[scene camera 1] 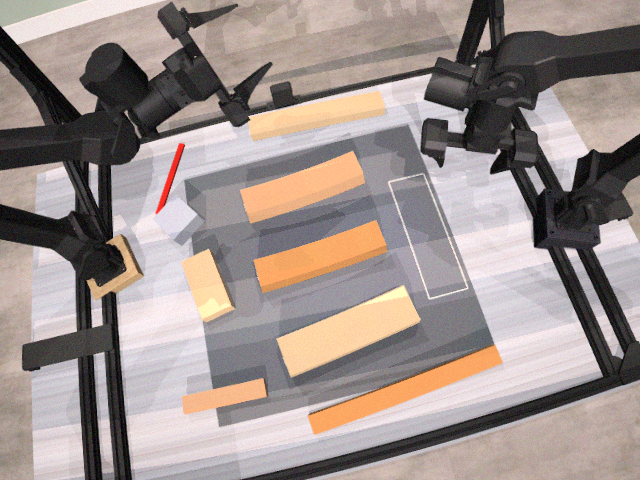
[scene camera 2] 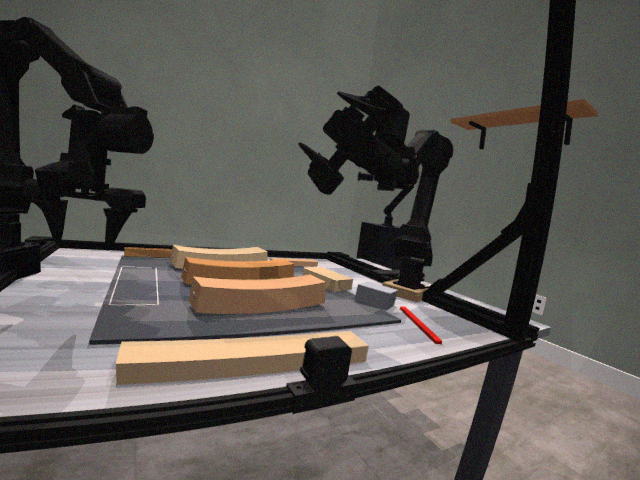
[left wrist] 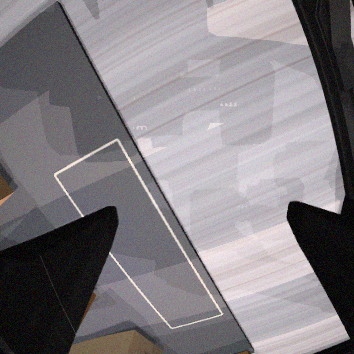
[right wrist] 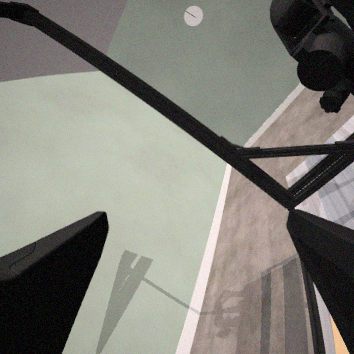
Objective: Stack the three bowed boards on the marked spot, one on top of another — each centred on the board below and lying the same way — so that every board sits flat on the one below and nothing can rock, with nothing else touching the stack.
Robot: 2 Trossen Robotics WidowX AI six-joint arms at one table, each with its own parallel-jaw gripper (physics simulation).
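Frame: origin at the left arm's base, x ahead, y left, z up, level; metres.
Seen in the pictures: left gripper, fingertip midpoint: [scene camera 1: 465, 168] [scene camera 2: 82, 246] [left wrist: 202, 212]; right gripper, fingertip midpoint: [scene camera 1: 255, 34] [scene camera 2: 318, 119] [right wrist: 198, 219]; left arm's base at its link origin: [scene camera 1: 572, 215]; right arm's base at its link origin: [scene camera 1: 107, 265] [scene camera 2: 408, 285].
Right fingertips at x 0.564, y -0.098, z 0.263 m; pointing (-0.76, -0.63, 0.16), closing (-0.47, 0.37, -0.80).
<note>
Pixels of each thing's middle, then the offset from my right fingertips to it.
- long pale bar at the middle of its body: [scene camera 2: 253, 355] [right wrist: 352, 328] [scene camera 1: 316, 115] 0.050 m back, 0.104 m right, 0.309 m down
- long orange strip at the middle of its body: [scene camera 1: 406, 389] 0.286 m back, 0.437 m left, 0.307 m down
- short light orange block at the middle of its body: [scene camera 1: 224, 396] [scene camera 2: 294, 262] 0.018 m ahead, 0.495 m left, 0.307 m down
- yellow block at the middle of its body: [scene camera 1: 207, 285] [scene camera 2: 326, 278] 0.093 m ahead, 0.306 m left, 0.301 m down
- grey block at the middle of its body: [scene camera 1: 178, 220] [scene camera 2: 376, 295] 0.186 m ahead, 0.184 m left, 0.298 m down
- red stick at the middle of its body: [scene camera 2: 418, 323] [scene camera 1: 170, 178] 0.244 m ahead, 0.081 m left, 0.318 m down
Three bowed boards lie apart on the dark mat: a light orange one [scene camera 1: 302, 186] [scene camera 2: 258, 297], a darker orange one [scene camera 1: 320, 254] [scene camera 2: 235, 269] and a pale yellow one [scene camera 1: 348, 330] [scene camera 2: 219, 252]. The marked spot is a white rectangle outline [scene camera 1: 408, 240] [scene camera 2: 157, 286] [left wrist: 86, 157] with no board inside it. My left gripper [scene camera 1: 466, 167] [scene camera 2: 84, 240] [left wrist: 202, 212] is open and empty, above the table beyond the mat's edge beside the outline. My right gripper [scene camera 1: 253, 35] [scene camera 2: 319, 118] [right wrist: 198, 219] is open and empty, raised and turned away from the boards.
A long pale bar [scene camera 1: 317, 116] [scene camera 2: 206, 361] lies past the mat's edge. A long orange strip [scene camera 1: 405, 390] and a short light orange block [scene camera 1: 224, 396] lie at the opposite edge. A yellow block [scene camera 1: 206, 284], a grey block [scene camera 1: 178, 219] and a red stick [scene camera 1: 170, 178] lie left in scene camera 1.
</note>
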